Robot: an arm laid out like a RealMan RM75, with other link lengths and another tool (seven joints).
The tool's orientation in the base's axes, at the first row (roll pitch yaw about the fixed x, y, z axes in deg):
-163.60, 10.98, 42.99
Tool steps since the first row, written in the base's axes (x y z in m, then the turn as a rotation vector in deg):
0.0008, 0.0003, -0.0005, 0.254, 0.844, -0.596
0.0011, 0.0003, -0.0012, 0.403, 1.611, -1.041
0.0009, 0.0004, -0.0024, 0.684, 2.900, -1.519
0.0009, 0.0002, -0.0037, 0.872, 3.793, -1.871
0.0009, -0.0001, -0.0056, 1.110, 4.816, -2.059
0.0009, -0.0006, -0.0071, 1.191, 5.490, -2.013
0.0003, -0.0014, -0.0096, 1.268, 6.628, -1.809
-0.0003, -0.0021, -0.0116, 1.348, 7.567, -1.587
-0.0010, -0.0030, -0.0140, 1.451, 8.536, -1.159
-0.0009, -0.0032, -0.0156, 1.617, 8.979, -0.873
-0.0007, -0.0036, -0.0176, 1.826, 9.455, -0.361
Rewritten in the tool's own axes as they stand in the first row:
0.0009, 0.0004, 0.0002, 0.861, -0.302, 0.548
0.0012, 0.0008, 0.0008, 1.566, -0.653, 0.981
0.0014, 0.0009, 0.0020, 2.722, -1.300, 1.445
0.0015, 0.0014, 0.0032, 3.522, -1.746, 1.788
0.0016, 0.0022, 0.0050, 4.413, -2.303, 1.972
0.0016, 0.0030, 0.0063, 4.914, -2.764, 1.957
0.0011, 0.0039, 0.0088, 5.692, -3.613, 1.833
0.0006, 0.0046, 0.0109, 6.336, -4.319, 1.675
-0.0001, 0.0055, 0.0133, 6.977, -5.090, 1.318
0.0002, 0.0061, 0.0147, 7.338, -5.394, 1.030
0.0004, 0.0071, 0.0165, 7.709, -5.759, 0.519

